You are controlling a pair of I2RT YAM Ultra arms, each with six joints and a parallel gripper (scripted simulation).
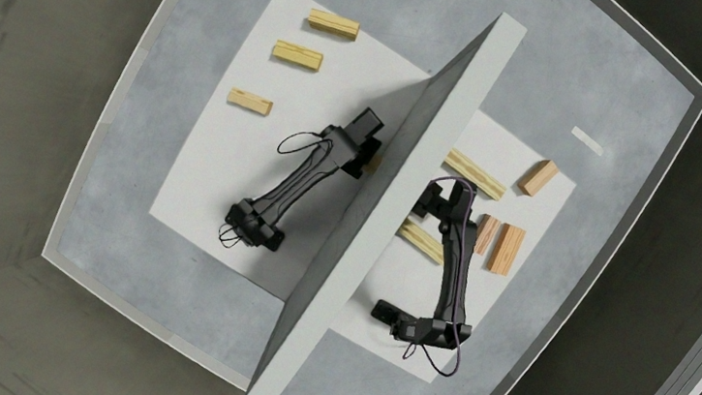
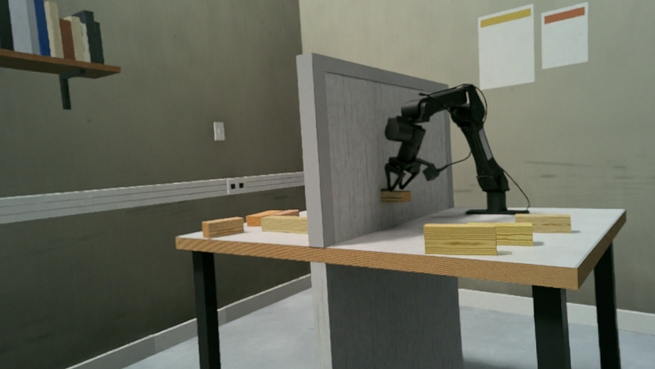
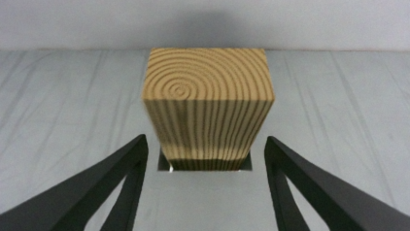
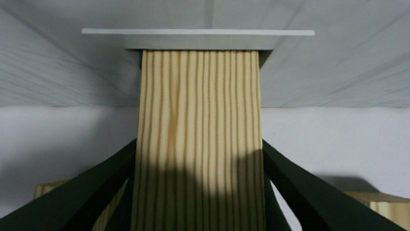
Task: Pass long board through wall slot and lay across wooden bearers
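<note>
Now: the long board right at my right hand. Round my right hand: offcut (37 cm to the right, 27 cm ahead, 7 cm below); wooden bearer (16 cm to the right, 15 cm ahead, 7 cm below).
</note>
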